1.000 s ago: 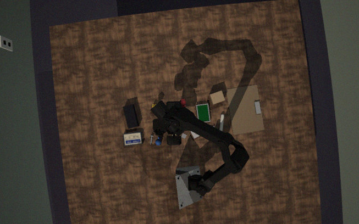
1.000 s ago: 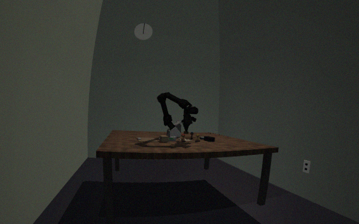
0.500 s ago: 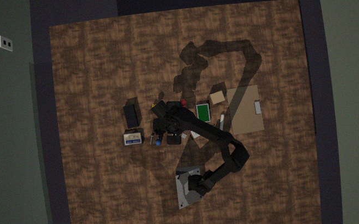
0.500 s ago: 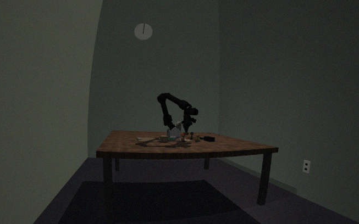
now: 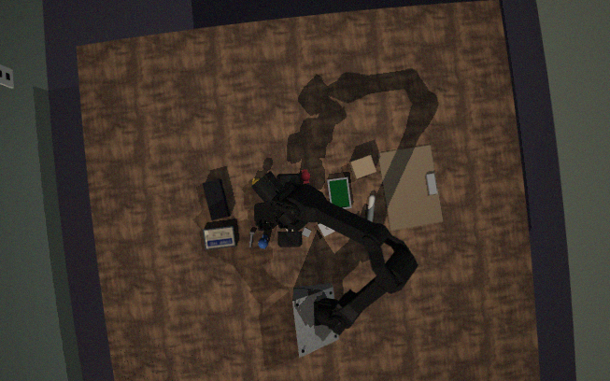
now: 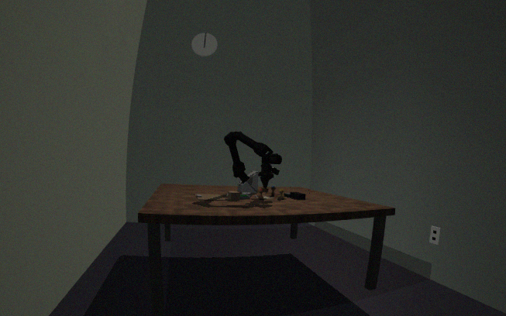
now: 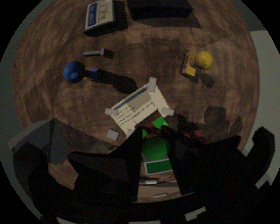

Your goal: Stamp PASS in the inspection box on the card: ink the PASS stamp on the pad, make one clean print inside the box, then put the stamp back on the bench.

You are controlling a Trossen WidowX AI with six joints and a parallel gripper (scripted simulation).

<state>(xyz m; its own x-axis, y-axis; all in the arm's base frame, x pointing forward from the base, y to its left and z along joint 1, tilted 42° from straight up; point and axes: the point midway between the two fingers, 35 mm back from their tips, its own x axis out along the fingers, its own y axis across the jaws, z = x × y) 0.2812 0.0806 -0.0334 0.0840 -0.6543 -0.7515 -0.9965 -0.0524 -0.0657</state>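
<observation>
Right now the white card is 1 cm behind my gripper tip and 6 cm below it. Also, from my gripper tip: red stamp (9 cm ahead, 5 cm to the right, 4 cm below); yellow stamp (7 cm ahead, 9 cm to the left, 4 cm below); green-knobbed stamp (right at my gripper tip).
</observation>
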